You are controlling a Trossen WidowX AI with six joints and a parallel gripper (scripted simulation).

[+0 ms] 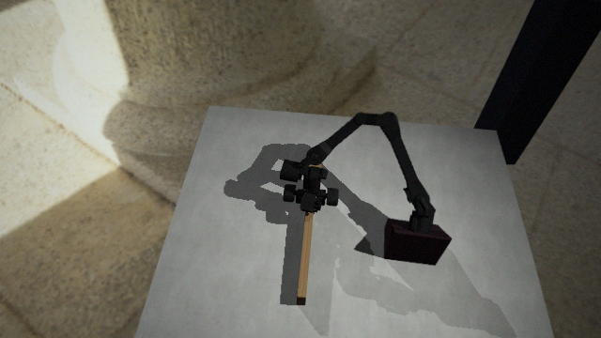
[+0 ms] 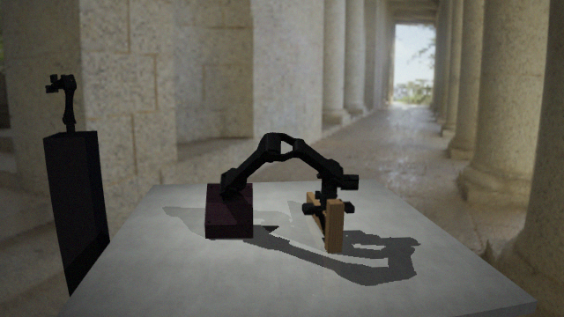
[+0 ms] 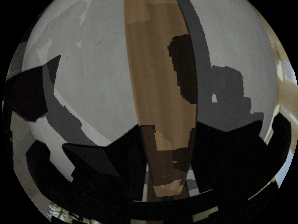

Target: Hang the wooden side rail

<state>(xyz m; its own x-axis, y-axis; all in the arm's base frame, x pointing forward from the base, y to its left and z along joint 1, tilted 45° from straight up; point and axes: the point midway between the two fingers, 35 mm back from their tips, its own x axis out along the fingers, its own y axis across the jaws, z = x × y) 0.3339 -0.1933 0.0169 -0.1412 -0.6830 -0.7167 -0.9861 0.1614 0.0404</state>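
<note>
Now: gripper tip 10 cm to the left of the wooden headboard post, 5 cm below it and 1 cm past it.
</note>
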